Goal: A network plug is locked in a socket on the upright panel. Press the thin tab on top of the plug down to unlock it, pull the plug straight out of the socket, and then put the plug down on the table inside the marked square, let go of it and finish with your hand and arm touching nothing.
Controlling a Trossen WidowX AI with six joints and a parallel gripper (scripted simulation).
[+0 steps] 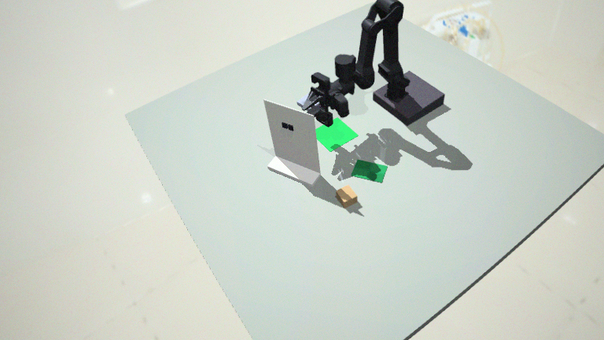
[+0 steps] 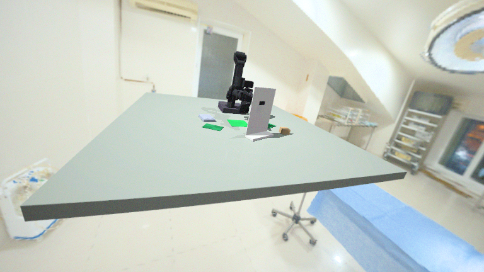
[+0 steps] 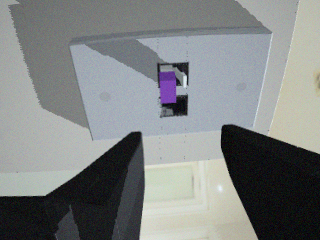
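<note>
My gripper tip is now 50 mm short of the purple plug and 10 mm to the right of it. Also, from my gripper tip: upright panel 70 mm ahead, 10 mm to the left, 60 mm below; then green marked square 120 mm behind, 170 mm below.
</note>
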